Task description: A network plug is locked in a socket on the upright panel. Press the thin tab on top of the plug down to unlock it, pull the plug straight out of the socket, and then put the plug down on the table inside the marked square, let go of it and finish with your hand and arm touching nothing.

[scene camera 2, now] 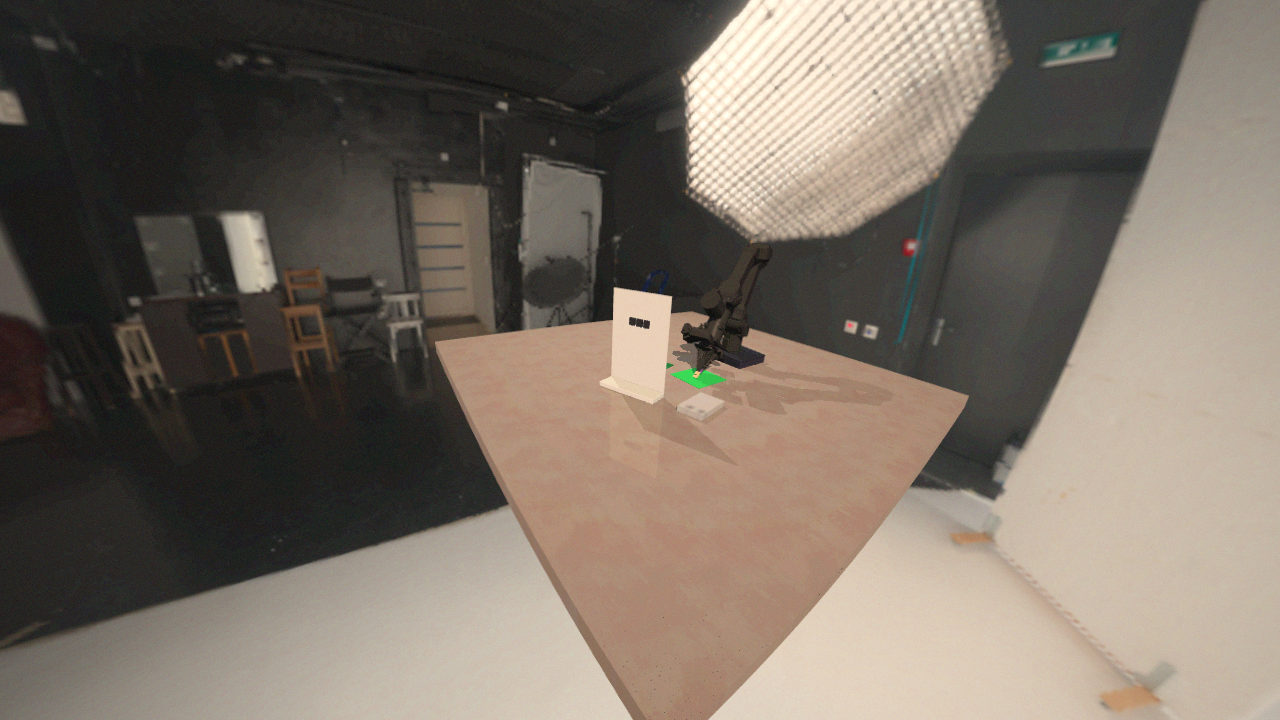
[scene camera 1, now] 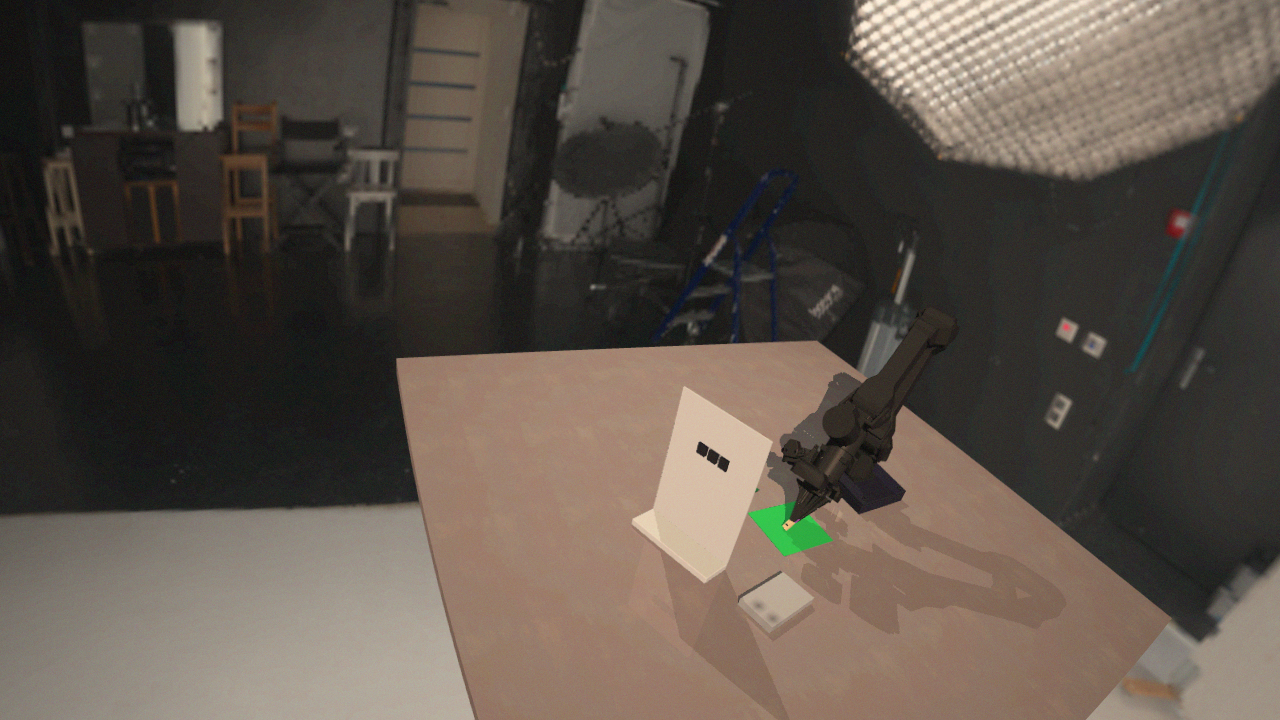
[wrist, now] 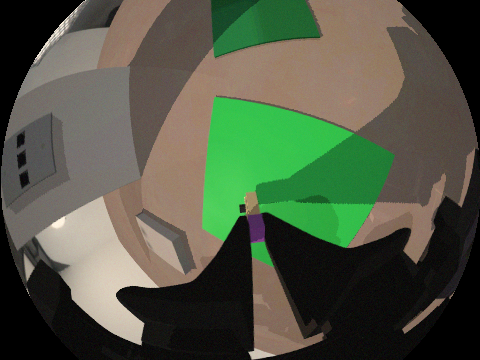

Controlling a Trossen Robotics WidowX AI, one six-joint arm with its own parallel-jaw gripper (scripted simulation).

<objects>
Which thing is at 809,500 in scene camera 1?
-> My gripper.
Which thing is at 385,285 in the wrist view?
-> My gripper.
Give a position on a flat grey box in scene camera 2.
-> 700,406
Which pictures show the flat grey box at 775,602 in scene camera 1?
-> Scene camera 2, scene camera 1 and the wrist view: all of them.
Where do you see a white upright panel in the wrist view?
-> At 77,145
</objects>
